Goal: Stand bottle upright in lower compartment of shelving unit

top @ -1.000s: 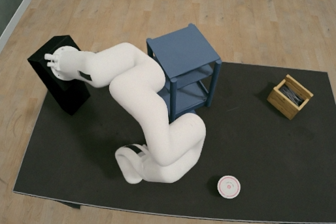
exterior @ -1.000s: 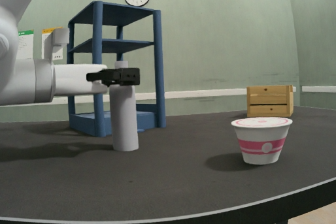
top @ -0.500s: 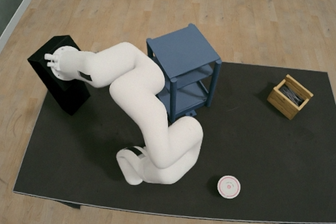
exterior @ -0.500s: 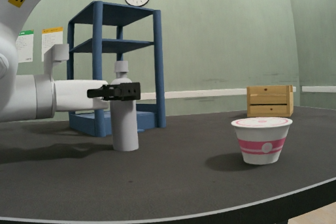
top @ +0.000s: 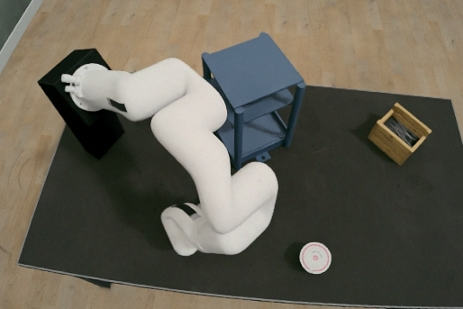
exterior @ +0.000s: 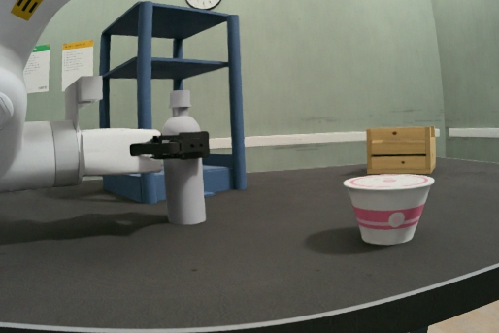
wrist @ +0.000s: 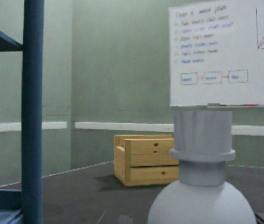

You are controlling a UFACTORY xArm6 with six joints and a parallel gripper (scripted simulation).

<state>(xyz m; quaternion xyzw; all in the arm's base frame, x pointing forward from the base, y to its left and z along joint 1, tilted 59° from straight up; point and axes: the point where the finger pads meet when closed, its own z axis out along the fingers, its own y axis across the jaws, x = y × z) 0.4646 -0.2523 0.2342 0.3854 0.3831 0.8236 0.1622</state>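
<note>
My gripper is now 10 mm below the bottle. Also, from my hand: pink cup 250 mm to the right, 90 mm ahead, 60 mm below; shelving unit 270 mm to the left, 110 mm ahead, 80 mm above; wooden crate 600 mm ahead, 50 mm below.
</note>
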